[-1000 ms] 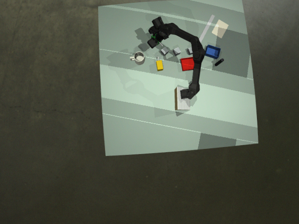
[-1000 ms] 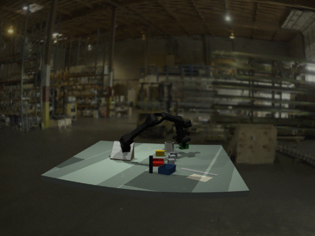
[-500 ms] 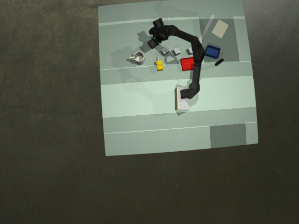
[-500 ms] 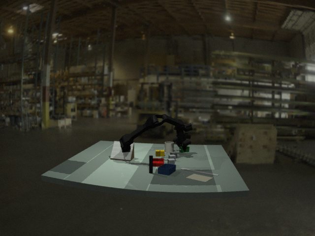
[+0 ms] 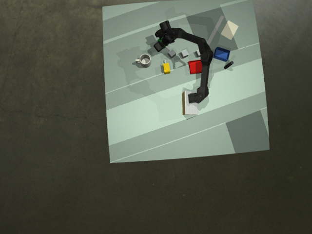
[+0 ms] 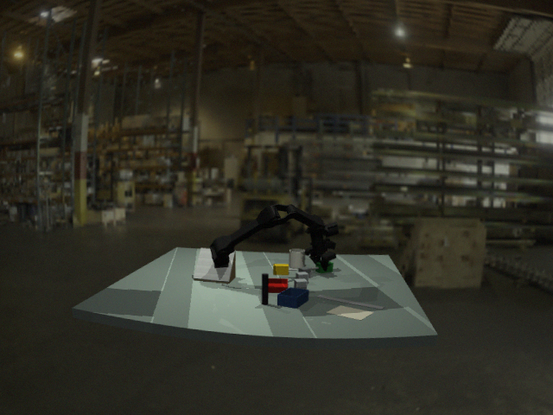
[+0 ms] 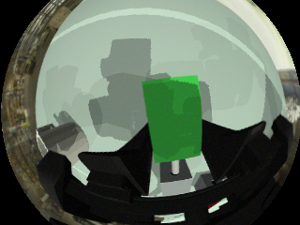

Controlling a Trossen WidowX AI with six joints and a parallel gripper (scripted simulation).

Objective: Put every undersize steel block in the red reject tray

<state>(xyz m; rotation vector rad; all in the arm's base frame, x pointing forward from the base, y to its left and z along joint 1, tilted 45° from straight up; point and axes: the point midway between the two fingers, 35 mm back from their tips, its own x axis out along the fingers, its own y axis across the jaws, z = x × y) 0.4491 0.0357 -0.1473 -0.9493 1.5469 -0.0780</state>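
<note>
My gripper tip is 17 cm past the yellow block and 1 cm to the right of it. Also, from my gripper tip: steel block (15 cm to the right, 10 cm behind); then green GO gauge (2 cm behind, 1 cm to the right, 1 cm above); then mug (17 cm to the left, 12 cm behind, 1 cm above).
</note>
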